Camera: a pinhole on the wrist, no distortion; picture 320 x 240 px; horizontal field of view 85.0 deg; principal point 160.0 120.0 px. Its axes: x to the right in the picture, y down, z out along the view. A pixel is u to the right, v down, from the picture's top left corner.
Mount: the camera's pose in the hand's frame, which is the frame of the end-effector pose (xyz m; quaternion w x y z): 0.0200 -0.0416 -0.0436 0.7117 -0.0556 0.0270 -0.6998
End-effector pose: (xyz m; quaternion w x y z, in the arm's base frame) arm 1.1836 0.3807 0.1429 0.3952 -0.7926 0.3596 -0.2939
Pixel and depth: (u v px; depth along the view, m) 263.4 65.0 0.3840
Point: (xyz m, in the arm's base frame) 1.5110 0.6806 0.1613
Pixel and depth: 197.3 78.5 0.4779
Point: 1.5419 0.6488 0.0109
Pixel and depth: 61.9 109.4 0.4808
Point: 1.4434 0.4179 -0.2766
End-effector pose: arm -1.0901 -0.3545 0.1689 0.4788 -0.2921 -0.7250 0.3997
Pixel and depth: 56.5 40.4 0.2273
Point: -1.2392 -0.4073 0.0131
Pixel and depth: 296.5 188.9 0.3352
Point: -1.4377 -0.4288 0.4431
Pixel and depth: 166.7 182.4 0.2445
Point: -1.3174 -0.3223 0.2233
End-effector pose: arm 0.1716 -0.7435 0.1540 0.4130 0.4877 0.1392 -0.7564
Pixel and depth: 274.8 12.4 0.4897
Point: -0.3583 -0.7230 0.5100
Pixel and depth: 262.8 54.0 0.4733
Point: -0.3263 -0.7890 0.4011
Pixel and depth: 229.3 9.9 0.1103
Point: 0.0687 -0.7219 0.2052
